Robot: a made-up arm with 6 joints. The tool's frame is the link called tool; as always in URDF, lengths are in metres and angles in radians. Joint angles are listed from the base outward. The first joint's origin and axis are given. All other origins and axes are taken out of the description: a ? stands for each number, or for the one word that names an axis. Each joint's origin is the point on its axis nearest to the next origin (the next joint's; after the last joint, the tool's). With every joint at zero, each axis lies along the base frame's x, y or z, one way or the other. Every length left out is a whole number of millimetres.
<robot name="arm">
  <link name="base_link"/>
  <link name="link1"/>
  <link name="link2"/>
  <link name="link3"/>
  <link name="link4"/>
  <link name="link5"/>
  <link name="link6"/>
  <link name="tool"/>
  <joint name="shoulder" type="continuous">
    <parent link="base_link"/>
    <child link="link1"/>
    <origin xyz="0 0 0.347" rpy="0 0 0"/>
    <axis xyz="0 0 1"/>
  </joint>
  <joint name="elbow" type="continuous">
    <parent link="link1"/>
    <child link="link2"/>
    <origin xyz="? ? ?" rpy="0 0 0"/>
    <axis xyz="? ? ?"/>
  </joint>
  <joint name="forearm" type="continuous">
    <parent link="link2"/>
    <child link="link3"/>
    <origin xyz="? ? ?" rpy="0 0 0"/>
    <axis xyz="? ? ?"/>
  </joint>
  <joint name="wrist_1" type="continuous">
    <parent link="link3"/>
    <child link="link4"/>
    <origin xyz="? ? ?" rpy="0 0 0"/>
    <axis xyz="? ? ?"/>
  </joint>
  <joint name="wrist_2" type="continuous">
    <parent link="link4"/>
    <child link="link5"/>
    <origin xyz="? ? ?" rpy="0 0 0"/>
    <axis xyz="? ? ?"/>
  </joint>
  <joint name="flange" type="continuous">
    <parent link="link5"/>
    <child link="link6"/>
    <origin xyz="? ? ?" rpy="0 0 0"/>
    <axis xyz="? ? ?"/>
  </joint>
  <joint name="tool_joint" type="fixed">
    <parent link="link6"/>
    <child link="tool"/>
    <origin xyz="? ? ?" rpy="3.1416 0 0"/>
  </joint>
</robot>
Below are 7 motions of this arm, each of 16 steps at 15 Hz.
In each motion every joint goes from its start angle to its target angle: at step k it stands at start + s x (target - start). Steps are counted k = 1, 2, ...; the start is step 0. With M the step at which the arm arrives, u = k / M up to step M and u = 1 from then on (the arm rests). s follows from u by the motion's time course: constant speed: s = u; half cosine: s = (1 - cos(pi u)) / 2; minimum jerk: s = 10 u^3 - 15 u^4 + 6 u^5.
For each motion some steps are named. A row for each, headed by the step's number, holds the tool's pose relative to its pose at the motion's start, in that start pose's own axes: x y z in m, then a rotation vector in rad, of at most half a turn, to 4 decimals.
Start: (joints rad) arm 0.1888 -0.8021 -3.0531 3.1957 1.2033 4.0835
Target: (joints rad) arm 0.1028 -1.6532 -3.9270 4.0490 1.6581 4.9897
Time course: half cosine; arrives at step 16
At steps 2, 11, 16:
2: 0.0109 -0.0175 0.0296 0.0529 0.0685 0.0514
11: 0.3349 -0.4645 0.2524 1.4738 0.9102 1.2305
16: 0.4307 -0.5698 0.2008 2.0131 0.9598 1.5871

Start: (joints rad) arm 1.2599 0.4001 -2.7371 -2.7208 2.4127 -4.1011
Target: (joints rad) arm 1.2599 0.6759 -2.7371 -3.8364 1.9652 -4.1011
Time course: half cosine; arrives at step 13
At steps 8, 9, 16:
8: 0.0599 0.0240 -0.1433 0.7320 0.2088 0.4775
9: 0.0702 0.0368 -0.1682 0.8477 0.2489 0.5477
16: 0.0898 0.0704 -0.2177 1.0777 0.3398 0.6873

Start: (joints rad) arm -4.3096 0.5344 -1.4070 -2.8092 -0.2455 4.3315
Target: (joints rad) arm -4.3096 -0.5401 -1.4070 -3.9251 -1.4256 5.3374
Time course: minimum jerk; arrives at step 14
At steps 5, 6, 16:
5: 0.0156 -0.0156 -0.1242 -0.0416 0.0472 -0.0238
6: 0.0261 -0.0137 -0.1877 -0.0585 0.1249 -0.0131
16: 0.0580 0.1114 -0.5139 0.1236 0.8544 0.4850

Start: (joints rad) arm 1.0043 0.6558 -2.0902 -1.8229 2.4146 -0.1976
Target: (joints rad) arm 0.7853 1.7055 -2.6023 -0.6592 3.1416 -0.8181
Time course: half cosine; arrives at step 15
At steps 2, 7, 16:
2: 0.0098 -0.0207 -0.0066 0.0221 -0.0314 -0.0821
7: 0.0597 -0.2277 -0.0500 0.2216 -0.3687 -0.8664
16: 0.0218 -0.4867 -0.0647 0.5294 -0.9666 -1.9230

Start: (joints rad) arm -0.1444 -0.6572 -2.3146 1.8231 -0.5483 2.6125
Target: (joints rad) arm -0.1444 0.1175 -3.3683 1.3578 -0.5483 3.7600
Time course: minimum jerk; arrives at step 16
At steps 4, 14, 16:
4: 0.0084 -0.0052 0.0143 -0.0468 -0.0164 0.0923
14: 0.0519 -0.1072 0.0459 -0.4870 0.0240 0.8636
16: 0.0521 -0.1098 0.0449 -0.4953 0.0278 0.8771

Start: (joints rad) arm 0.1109 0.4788 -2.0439 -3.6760 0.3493 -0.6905
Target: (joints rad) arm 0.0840 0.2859 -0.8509 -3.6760 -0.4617 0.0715
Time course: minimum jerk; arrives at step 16
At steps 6, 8, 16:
6: 0.0359 0.0800 -0.0698 -0.3660 0.3147 0.2384
8: 0.0515 0.1268 -0.1494 -0.6228 0.6242 0.3960
16: 0.0404 0.1525 -0.3535 -1.0338 1.4497 0.5389

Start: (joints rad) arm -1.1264 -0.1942 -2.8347 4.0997 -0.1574 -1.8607
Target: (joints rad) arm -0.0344 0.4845 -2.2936 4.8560 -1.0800 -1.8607
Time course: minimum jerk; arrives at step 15
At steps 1, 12, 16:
1: 0.0006 0.0014 0.0000 -0.0049 0.0003 0.0053
12: -0.2070 0.3191 -0.1916 -1.5268 -0.5294 1.8854
16: -0.2306 0.3191 -0.2117 -1.6023 -0.5831 1.9973

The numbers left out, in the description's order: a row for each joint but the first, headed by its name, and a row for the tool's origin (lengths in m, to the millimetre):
elbow: xyz 0 0 0, axis 0 1 0
forearm: xyz 0.064 0 0.339, axis 0 1 0
wrist_1: xyz 0.054 0 -0.241, axis 0 0 -1
wrist_2: xyz 0 0 0, axis 0 1 0
flange: xyz 0.074 0 -0.095, axis 0 0 -1
tool: xyz 0 0 0

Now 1 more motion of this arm.
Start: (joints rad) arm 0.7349 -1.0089 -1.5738 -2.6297 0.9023 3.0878
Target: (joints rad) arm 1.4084 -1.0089 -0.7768 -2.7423 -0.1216 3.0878
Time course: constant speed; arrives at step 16
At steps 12, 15, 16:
12: -0.0968 0.0626 -0.2537 0.0187 -1.4596 0.2801
15: -0.0721 0.0671 -0.3201 0.1145 -1.8212 0.3585
16: -0.0602 0.0697 -0.3400 0.1560 -1.9403 0.3824

